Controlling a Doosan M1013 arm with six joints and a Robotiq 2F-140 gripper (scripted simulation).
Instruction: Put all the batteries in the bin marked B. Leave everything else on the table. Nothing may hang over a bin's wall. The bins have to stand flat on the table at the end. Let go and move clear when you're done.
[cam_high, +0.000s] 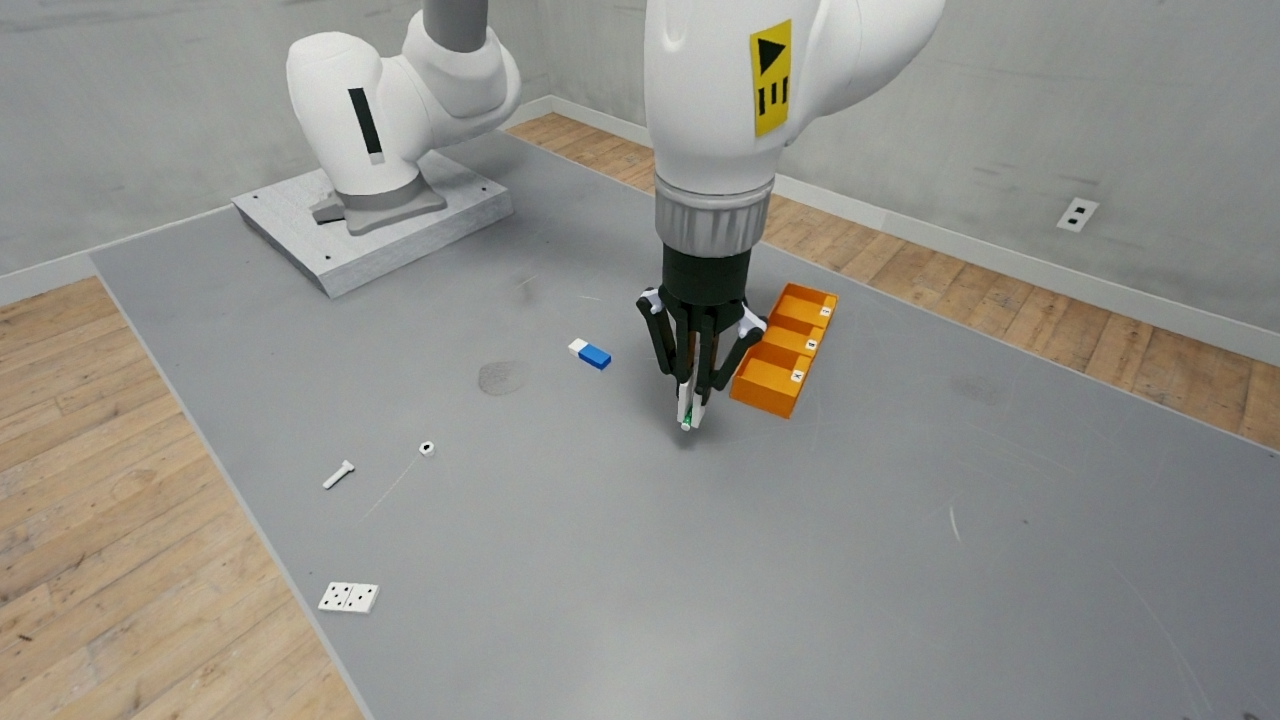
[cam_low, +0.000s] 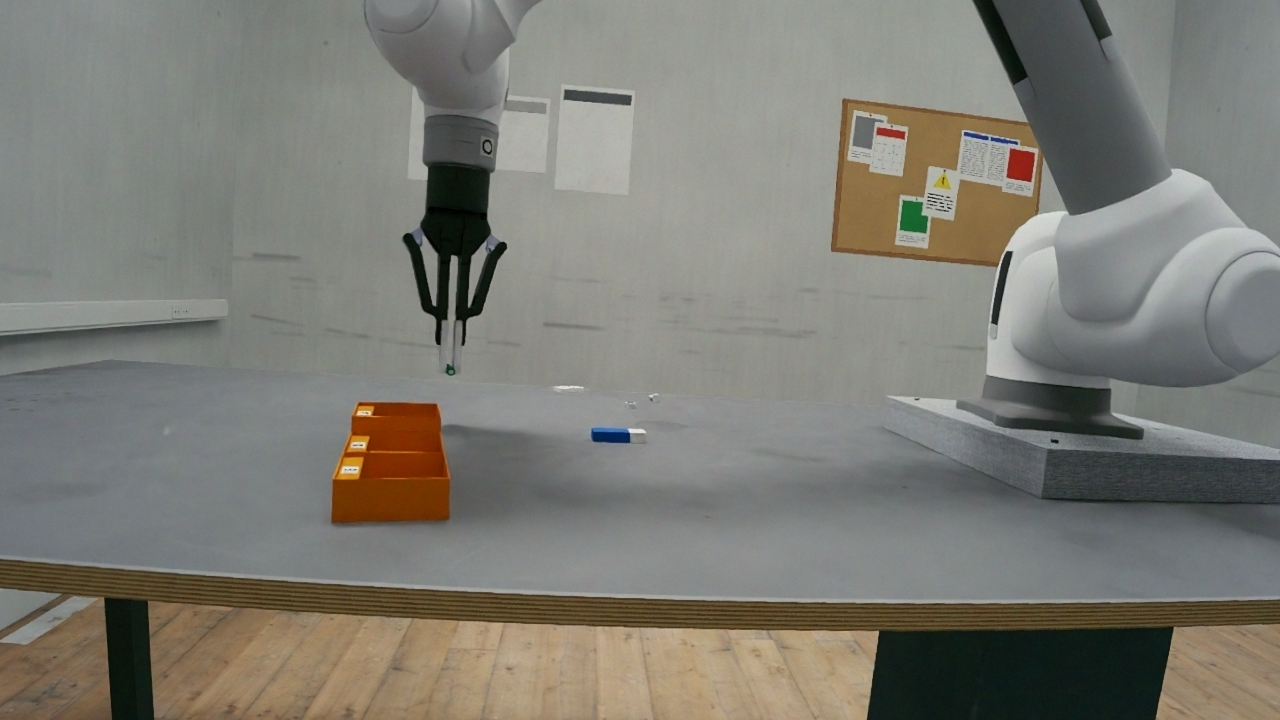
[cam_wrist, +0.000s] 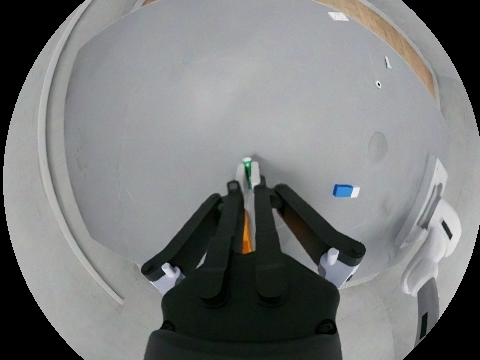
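Now: the orange bin row 5 cm behind my hand, 23 cm to the left of it and 8 cm below it. Also, from my hand: green battery: 3 cm below; then white eraser: 22 cm behind, 2 cm to the right, 9 cm below; then nut: 20 cm behind, 27 cm to the right, 10 cm below.
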